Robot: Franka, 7 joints.
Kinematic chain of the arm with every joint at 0, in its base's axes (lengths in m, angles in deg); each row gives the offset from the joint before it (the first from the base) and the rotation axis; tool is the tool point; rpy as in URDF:
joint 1: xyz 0 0 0.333 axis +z
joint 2: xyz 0 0 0 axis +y
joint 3: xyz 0 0 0.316 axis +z
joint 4: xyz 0.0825 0 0 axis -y
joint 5: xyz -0.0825 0 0.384 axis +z
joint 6: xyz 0 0 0 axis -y
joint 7: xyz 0.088 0 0 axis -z
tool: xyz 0 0 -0.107 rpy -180 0 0
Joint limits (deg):
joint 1: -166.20..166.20
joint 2: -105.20..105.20
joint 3: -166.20..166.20
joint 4: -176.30..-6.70
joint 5: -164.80..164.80
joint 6: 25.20..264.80
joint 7: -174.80..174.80
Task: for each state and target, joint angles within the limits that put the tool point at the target. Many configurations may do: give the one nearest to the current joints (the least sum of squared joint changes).
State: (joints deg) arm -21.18 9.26 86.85 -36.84 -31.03 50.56 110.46
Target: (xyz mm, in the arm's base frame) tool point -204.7 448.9 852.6
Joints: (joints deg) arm -11.87 -23.67 106.68 -43.29 -25.12 64.74 110.46
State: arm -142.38 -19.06 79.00 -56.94 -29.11 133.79 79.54
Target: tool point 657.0 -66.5 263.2
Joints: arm -133.32 -53.02 121.02 -99.76 -25.70 126.46 79.54
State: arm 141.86 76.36 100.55 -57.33 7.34 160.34 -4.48
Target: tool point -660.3 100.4 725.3
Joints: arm 121.08 73.14 116.50 -79.83 6.69 154.93 -4.48
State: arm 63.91 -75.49 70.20 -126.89 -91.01 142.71 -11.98
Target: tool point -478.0 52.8 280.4
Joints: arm 85.11 -72.75 92.69 -139.53 -91.86 150.59 -11.98
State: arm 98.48 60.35 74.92 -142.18 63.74 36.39 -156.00
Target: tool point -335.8 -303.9 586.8
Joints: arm 131.90 41.59 94.40 -116.15 78.05 56.85 -156.00
